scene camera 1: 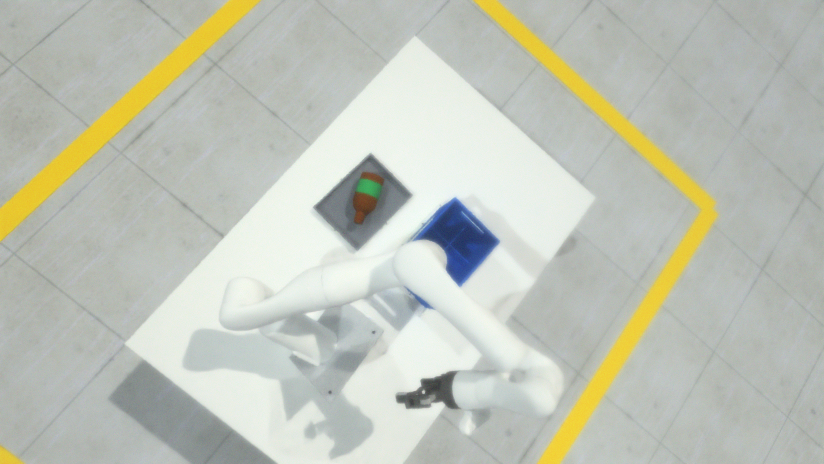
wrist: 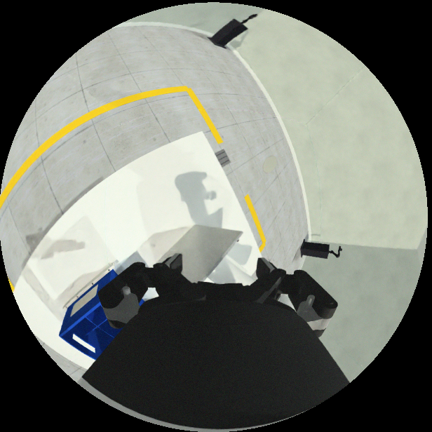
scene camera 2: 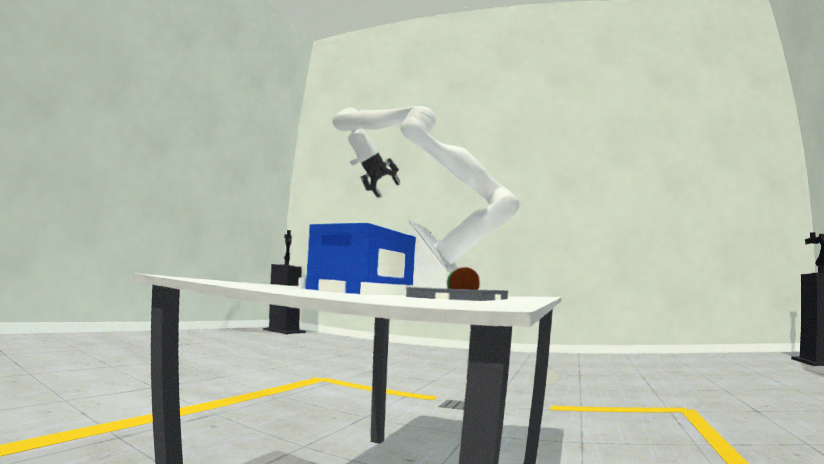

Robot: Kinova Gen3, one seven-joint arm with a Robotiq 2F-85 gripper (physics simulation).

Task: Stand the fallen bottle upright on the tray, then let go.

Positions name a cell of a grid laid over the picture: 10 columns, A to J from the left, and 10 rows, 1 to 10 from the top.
Labels:
my gripper: scene camera 1 E9; wrist F7; scene camera 2 E5

